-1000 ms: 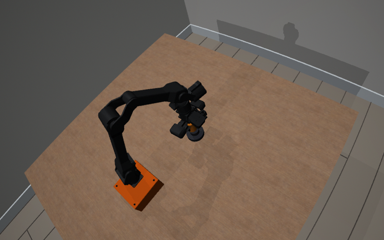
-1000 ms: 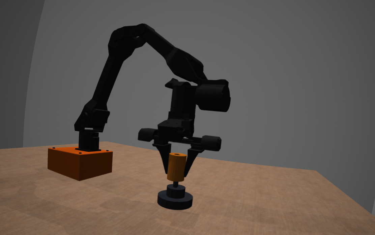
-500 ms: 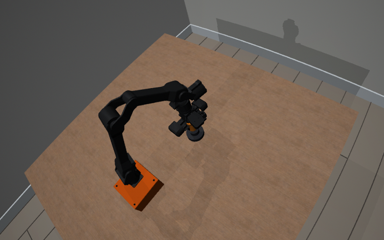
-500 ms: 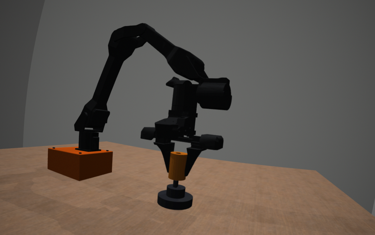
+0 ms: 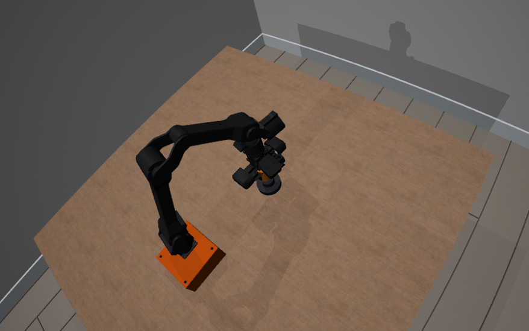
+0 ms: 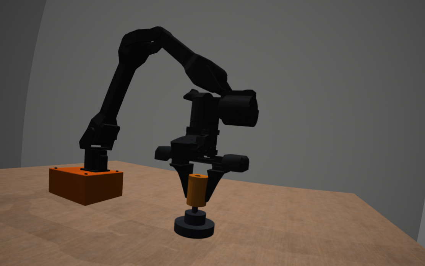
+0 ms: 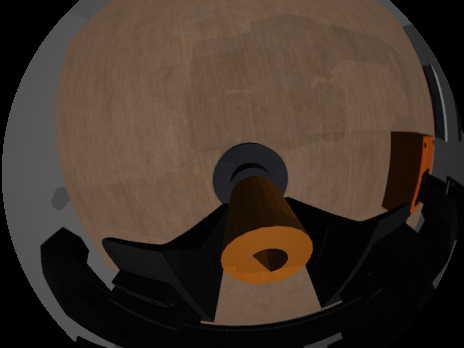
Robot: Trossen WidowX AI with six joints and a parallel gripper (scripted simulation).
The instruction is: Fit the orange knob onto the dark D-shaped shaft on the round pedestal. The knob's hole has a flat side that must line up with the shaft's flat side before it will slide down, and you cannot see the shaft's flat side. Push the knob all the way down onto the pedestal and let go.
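Right now my gripper tip is 20 mm below the orange knob. Also, from my gripper tip: pedestal: 40 mm below.
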